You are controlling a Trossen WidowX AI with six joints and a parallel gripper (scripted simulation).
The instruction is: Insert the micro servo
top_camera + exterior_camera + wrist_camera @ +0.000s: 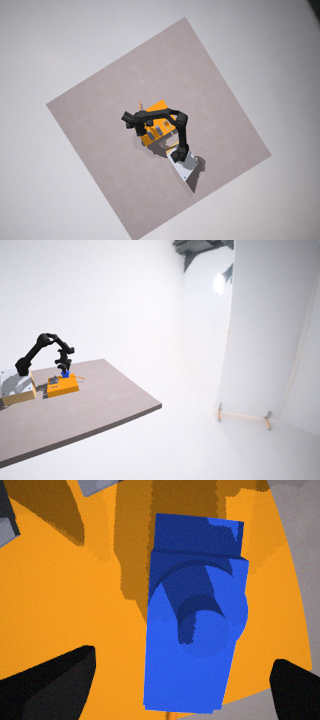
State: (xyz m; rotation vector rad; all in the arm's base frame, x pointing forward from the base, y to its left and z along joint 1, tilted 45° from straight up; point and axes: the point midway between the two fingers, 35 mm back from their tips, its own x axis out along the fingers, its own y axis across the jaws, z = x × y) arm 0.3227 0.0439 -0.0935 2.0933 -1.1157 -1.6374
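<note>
The orange robot deck is 80 mm to the right of my gripper tip, 70 mm below it and 10 mm behind it.
</note>
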